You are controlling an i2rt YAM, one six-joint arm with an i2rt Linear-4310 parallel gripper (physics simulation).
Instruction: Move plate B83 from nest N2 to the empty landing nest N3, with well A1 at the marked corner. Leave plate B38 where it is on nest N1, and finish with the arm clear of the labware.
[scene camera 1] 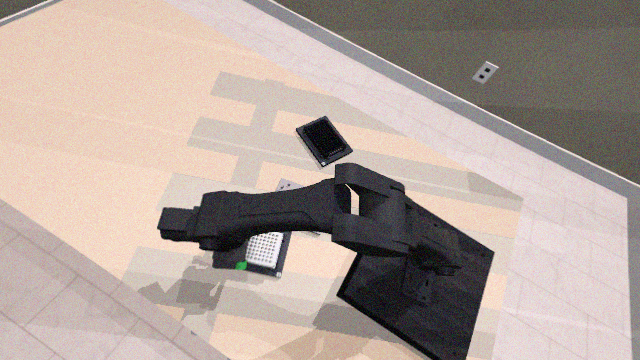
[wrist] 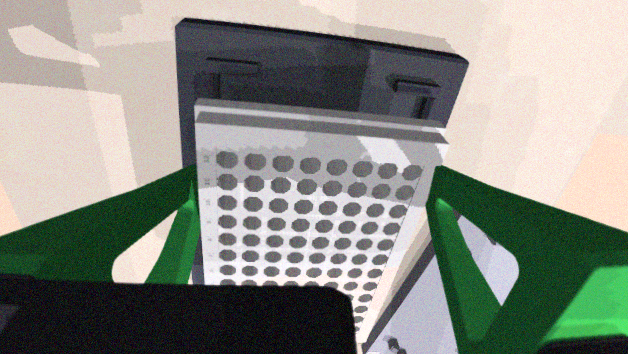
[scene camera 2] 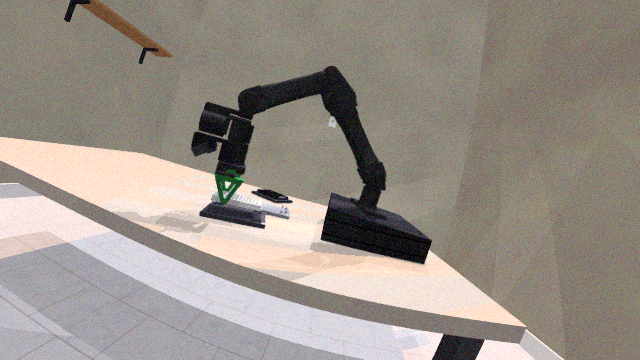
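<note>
My gripper (wrist: 314, 177) (scene camera 2: 228, 189), with green fingers, is shut on the long sides of the white well plate B83 (wrist: 307, 220) (scene camera 1: 264, 248) (scene camera 2: 244, 200). It holds the plate a little above the dark nest N2 (wrist: 307, 53) (scene camera 1: 222, 260) (scene camera 2: 232, 215), clear of the nest's corner stops. The light grey nest N3 (scene camera 1: 286, 183) (scene camera 2: 277, 210) (wrist: 417, 317) lies just beside N2, with nothing on it, and is partly hidden by the arm in scene camera 1. The black plate B38 (scene camera 1: 324, 136) (scene camera 2: 271, 194) sits on nest N1 (scene camera 1: 310, 147) further back.
The arm's black base block (scene camera 1: 425, 304) (scene camera 2: 376, 228) stands to the right of the nests. The table's curved front edge (scene camera 2: 250, 277) runs close by N2. A wooden wall shelf (scene camera 2: 121, 24) hangs high at the left.
</note>
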